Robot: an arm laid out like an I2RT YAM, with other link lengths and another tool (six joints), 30 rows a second.
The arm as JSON. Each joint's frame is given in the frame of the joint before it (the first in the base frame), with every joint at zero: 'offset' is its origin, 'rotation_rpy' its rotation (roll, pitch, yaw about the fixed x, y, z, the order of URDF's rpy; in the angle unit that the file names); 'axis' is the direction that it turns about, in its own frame. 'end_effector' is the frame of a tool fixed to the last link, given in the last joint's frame.
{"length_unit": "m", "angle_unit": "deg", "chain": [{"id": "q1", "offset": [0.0, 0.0, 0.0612], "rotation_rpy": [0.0, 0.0, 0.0], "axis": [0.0, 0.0, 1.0]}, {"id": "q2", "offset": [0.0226, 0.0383, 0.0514], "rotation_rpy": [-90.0, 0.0, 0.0], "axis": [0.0, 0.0, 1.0]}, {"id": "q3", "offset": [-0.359, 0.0, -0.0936], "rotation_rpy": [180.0, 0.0, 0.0], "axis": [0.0, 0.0, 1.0]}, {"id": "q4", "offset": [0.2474, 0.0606, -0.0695], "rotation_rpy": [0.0, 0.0, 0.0], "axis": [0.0, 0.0, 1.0]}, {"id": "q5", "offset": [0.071, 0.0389, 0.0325], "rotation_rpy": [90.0, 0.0, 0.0], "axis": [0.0, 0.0, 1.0]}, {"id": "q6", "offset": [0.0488, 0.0, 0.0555], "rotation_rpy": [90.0, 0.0, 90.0], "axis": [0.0, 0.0, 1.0]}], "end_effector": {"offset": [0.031, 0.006, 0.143], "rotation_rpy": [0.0, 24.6, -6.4]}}
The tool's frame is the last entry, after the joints.
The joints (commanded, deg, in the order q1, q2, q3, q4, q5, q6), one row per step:
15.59 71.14 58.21 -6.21 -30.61 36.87
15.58 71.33 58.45 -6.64 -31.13 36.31
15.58 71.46 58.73 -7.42 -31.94 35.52
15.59 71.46 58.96 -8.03 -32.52 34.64
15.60 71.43 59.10 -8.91 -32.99 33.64
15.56 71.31 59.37 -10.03 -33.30 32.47
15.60 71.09 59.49 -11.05 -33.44 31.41
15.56 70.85 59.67 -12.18 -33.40 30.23
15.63 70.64 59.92 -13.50 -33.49 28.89
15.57 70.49 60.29 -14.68 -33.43 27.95
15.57 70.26 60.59 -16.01 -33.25 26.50
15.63 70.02 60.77 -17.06 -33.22 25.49
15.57 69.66 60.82 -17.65 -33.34 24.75
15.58 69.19 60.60 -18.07 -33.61 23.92
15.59 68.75 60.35 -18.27 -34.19 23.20
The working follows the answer.
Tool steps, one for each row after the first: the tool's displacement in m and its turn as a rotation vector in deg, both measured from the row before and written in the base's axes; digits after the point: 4 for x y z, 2 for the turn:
-0.0005 0.0012 -0.0005 -0.30 0.01 0.64
-0.0019 0.0017 -0.0009 -0.40 0.11 0.99
-0.0017 0.0011 0.0001 -0.45 -0.22 0.81
-0.0023 0.0006 -0.0014 -0.64 0.00 0.75
-0.0023 -0.0003 -0.0007 -0.79 -0.13 0.61
-0.0027 -0.0004 -0.0010 -0.76 -0.11 0.51
-0.0023 -0.0014 -0.0009 -0.90 -0.19 0.31
-0.0030 -0.0005 -0.0011 -0.98 -0.15 0.60
-0.0018 -0.0014 -0.0001 -0.75 -0.06 0.21
-0.0023 -0.0016 -0.0007 -1.13 -0.31 0.35
-0.0027 -0.0007 -0.0006 -0.76 -0.13 0.40
-0.0024 -0.0009 0.0007 -0.42 -0.35 0.32
-0.0034 -0.0003 -0.0001 -0.40 -0.41 0.56
-0.0035 0.0007 0.0004 -0.16 -0.45 0.80

Tool pose at each row, in the base's axes (x y z in m, rotation vector in deg; rounded; the steps above come from the unrounded poses):
0.3509 0.1614 0.3373 -81.99 90.49 -19.27
0.3504 0.1626 0.3368 -82.69 90.02 -19.13
0.3484 0.1643 0.3360 -83.78 89.36 -18.81
0.3467 0.1655 0.3361 -84.64 88.57 -18.86
0.3444 0.1660 0.3347 -85.68 88.01 -18.94
0.3421 0.1657 0.3340 -86.69 87.45 -19.32
0.3394 0.1653 0.3330 -87.60 86.99 -19.73
0.3370 0.1639 0.3321 -88.45 86.62 -20.41
0.3340 0.1633 0.3310 -89.58 86.04 -20.97
0.3322 0.1620 0.3309 -90.29 85.84 -21.49
0.3299 0.1603 0.3302 -91.30 85.33 -22.43
0.3272 0.1596 0.3296 -92.12 84.90 -22.91
0.3249 0.1587 0.3303 -92.52 84.37 -23.33
0.3215 0.1585 0.3302 -93.04 83.58 -23.64
0.3179 0.1592 0.3307 -93.51 82.55 -23.66

